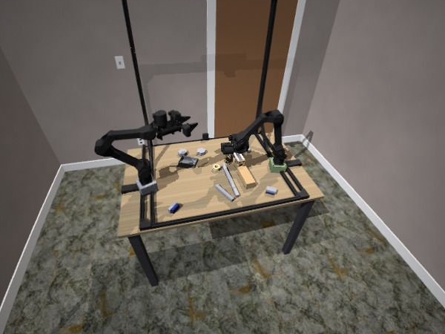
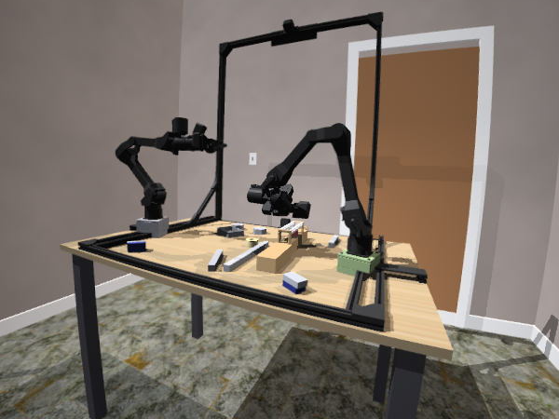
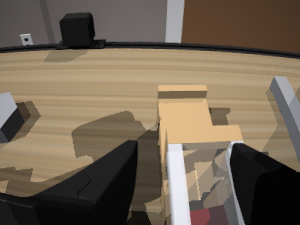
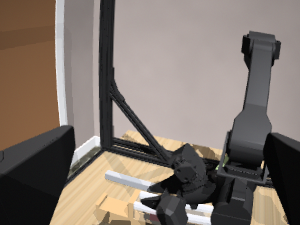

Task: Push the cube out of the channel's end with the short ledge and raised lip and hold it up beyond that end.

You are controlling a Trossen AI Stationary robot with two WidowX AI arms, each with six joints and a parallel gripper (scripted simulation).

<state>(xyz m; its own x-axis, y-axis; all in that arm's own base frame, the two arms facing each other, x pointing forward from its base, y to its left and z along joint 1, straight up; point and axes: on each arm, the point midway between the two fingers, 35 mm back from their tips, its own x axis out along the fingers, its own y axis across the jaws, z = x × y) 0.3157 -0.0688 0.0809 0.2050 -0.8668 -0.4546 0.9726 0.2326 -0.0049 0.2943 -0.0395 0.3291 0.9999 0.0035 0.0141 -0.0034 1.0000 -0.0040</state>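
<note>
My left hand is 30 mm short of the wooden channel, 20 mm to the right of it and 80 mm above it. Also, from my left hand: long grey rod (190 mm ahead, 70 mm to the right, 130 mm below); grey tray (40 mm behind, 310 mm to the right, 130 mm below); tape roll (70 mm ahead, 130 mm to the right, 120 mm below).
</note>
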